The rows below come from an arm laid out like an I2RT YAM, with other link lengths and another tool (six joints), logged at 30 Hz.
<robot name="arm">
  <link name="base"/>
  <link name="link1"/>
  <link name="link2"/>
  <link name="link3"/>
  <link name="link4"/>
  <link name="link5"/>
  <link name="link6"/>
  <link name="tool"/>
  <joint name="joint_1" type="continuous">
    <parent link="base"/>
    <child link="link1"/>
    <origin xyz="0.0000 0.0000 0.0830"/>
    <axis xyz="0 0 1"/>
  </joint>
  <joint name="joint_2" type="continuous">
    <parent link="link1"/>
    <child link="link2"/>
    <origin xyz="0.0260 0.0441 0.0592" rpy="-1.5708 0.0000 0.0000"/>
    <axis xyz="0 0 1"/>
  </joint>
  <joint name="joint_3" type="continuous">
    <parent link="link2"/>
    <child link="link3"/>
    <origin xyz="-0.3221 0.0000 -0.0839" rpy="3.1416 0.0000 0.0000"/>
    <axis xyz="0 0 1"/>
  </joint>
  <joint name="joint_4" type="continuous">
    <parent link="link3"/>
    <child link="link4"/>
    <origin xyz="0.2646 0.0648 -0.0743"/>
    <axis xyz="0 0 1"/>
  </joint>
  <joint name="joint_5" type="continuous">
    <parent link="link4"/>
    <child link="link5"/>
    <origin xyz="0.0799 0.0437 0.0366" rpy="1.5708 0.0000 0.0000"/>
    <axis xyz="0 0 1"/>
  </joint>
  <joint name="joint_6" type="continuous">
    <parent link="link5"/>
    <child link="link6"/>
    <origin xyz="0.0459 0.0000 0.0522" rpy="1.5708 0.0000 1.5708"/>
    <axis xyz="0 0 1"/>
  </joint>
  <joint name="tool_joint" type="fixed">
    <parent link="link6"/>
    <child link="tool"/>
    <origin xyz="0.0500 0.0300 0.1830" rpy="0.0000 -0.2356 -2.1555"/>
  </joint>
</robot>
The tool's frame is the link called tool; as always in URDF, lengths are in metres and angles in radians. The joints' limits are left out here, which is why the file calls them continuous.
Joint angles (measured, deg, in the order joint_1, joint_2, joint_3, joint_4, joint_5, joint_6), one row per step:
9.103, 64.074, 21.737, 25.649, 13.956, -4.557
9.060, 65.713, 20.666, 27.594, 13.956, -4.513
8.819, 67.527, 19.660, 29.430, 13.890, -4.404
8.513, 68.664, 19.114, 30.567, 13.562, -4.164
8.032, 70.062, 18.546, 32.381, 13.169, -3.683
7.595, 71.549, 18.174, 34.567, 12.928, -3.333
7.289, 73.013, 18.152, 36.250, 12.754, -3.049
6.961, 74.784, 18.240, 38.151, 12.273, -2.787
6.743, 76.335, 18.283, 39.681, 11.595, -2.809
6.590, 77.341, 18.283, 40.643, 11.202, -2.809
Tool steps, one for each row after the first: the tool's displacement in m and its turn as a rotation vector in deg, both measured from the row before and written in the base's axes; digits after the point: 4 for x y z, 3 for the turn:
0.0003, -0.0002, -0.0109, -0.079, 0.751, -0.056
-0.0001, -0.0014, -0.0119, -0.029, 0.965, -0.211
0.0002, -0.0008, -0.0071, 0.249, 0.533, -0.070
0.0013, -0.0015, -0.0061, 0.559, 0.122, -0.262
0.0029, -0.0016, -0.0031, 0.452, -0.348, -0.320
0.0035, -0.0009, -0.0023, 0.349, -0.217, -0.230
0.0049, 0.0002, -0.0027, 0.426, -0.224, 0.047
0.0041, 0.0015, -0.0033, 0.194, 0.006, 0.432
0.0023, 0.0006, -0.0025, 0.118, 0.058, 0.220

